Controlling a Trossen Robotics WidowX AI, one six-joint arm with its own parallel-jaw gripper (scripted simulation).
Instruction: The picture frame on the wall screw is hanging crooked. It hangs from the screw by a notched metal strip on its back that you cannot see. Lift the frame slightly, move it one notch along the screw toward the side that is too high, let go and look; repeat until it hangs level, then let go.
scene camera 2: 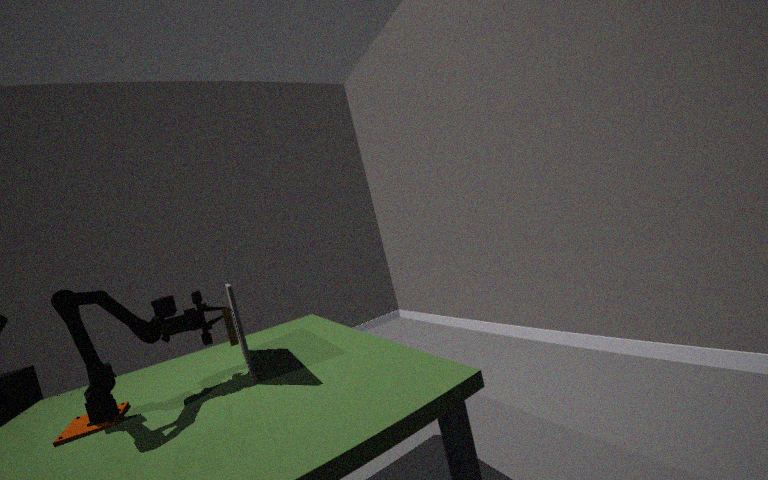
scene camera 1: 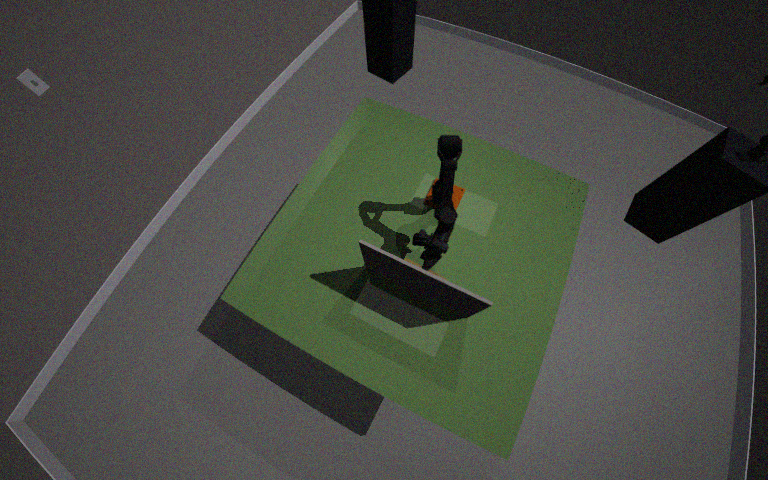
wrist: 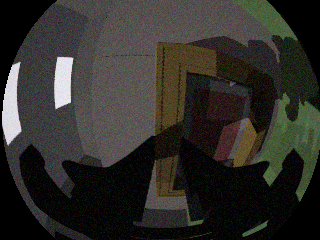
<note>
The pictures show: my gripper, a picture frame and a wall panel.
My gripper is seen too in scene camera 1 and in the wrist view.
</note>
